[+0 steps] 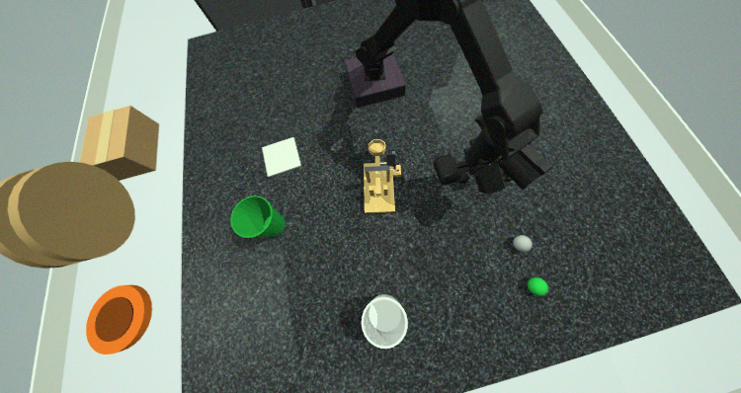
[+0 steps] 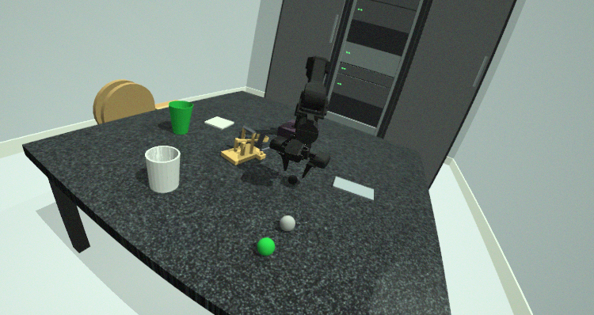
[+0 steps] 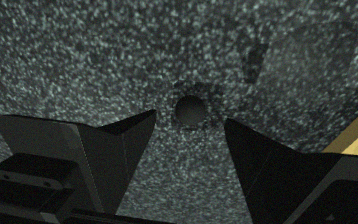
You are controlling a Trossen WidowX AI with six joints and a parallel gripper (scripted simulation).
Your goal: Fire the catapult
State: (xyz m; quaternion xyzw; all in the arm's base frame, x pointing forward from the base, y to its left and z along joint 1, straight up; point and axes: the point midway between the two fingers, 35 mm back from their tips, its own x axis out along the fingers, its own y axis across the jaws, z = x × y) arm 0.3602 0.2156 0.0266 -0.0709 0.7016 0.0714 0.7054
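The black ball is 20 mm below my gripper tip. Also, from my gripper tip: grey ball (180 mm ahead, 110 mm to the left, 20 mm below); then grey plate (160 mm behind, 170 mm to the left, 40 mm below); then green ball (280 mm ahead, 120 mm to the left, 20 mm below).
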